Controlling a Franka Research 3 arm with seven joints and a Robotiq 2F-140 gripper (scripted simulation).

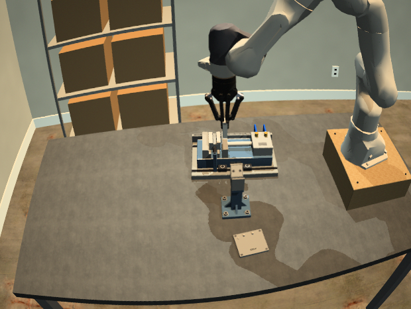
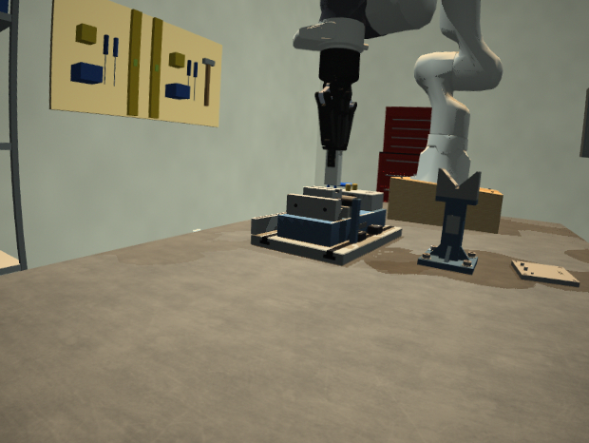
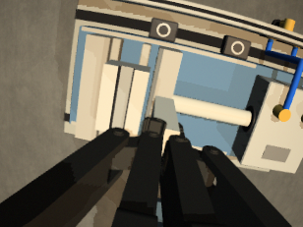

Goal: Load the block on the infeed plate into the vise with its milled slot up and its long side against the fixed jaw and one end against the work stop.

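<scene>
Now: hand 5 cm above the part, 3 cm short of it and 1 cm to the left of it. The rest, counted from my hand: moving jaw 7 cm below; work stop rod 6 cm below, 4 cm to the left, 4 cm ahead; cylinder rod 7 cm below, 5 cm behind, 1 cm to the left.
</scene>
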